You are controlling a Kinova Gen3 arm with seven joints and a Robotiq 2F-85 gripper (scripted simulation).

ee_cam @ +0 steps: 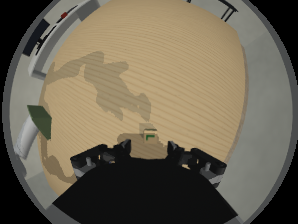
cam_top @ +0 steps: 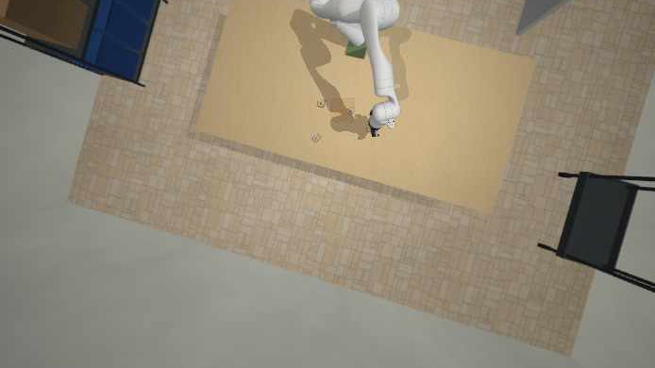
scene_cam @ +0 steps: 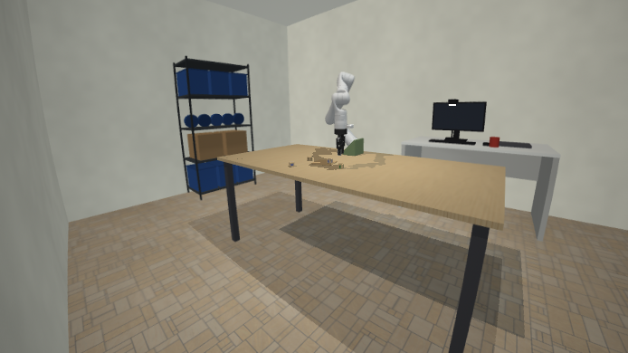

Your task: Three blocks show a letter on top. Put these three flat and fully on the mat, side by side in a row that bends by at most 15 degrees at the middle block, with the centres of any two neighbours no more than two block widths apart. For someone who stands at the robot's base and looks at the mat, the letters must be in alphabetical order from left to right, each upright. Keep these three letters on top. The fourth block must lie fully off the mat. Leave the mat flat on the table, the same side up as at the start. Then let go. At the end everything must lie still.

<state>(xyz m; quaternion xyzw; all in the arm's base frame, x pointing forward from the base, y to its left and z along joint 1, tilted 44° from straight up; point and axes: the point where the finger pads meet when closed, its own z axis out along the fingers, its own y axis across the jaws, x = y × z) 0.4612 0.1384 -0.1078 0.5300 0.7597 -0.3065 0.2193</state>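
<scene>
Right now the green-marked block is 9 cm below my hand. Also, from my hand: tan mat 18 cm to the right, 10 cm below, 7 cm behind.
</scene>
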